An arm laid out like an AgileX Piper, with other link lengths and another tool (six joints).
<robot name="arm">
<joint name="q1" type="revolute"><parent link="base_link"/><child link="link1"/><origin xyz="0 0 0.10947"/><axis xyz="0 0 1"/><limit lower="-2.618" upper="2.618"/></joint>
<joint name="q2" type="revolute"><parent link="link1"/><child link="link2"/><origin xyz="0 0 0"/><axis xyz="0 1 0"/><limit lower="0" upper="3.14"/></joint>
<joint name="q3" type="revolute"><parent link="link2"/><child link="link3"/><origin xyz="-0.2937 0 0.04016"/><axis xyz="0 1 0"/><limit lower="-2.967" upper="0"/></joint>
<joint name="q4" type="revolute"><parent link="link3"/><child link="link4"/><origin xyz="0.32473 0 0.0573"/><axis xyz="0.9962 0 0.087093"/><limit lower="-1.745" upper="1.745"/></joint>
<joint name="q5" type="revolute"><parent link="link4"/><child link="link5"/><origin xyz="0 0 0"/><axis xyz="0 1 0"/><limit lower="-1.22" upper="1.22"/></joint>
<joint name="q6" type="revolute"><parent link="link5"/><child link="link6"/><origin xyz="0.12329 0 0.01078"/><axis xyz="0.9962 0 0.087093"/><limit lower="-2.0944" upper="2.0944"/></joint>
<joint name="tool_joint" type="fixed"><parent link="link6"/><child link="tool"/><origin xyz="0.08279 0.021 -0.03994" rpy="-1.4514 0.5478 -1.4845"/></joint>
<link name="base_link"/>
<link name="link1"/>
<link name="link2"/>
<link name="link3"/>
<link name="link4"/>
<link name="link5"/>
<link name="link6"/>
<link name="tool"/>
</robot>
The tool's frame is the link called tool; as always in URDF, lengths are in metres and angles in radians.
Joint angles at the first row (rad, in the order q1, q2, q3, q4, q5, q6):
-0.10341 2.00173 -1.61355 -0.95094 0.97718 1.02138
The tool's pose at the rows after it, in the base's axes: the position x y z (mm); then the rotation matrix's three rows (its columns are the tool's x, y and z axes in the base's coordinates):
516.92 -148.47 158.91; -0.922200 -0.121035 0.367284; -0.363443 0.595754 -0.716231; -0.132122 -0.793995 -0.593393
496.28 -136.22 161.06; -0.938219 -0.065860 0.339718; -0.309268 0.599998 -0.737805; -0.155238 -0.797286 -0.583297
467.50 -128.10 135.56; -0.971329 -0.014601 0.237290; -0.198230 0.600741 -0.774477; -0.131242 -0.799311 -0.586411
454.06 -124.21 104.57; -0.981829 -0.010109 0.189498; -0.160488 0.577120 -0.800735; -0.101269 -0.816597 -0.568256
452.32 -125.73 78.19; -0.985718 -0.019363 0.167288; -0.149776 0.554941 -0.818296; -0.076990 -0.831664 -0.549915
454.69 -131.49 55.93; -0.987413 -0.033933 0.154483; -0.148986 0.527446 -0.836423; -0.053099 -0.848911 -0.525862
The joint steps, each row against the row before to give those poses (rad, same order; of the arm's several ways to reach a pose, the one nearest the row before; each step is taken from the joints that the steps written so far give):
0.03983 -0.09197 0.03643 -0.01593 0.04647 0.04191
0.03292 -0.06387 0.08710 -0.02890 0.04653 0.10351
0.03192 -0.01593 0.09966 -0.02202 0.08930 0.14166
0.02321 0.02383 0.07625 -0.04403 0.02421 0.10912
0.00684 0.04971 0.02714 -0.03977 0.00060 0.06848
-0.00200 0.05797 0.00455 -0.04551 -0.00207 0.04956

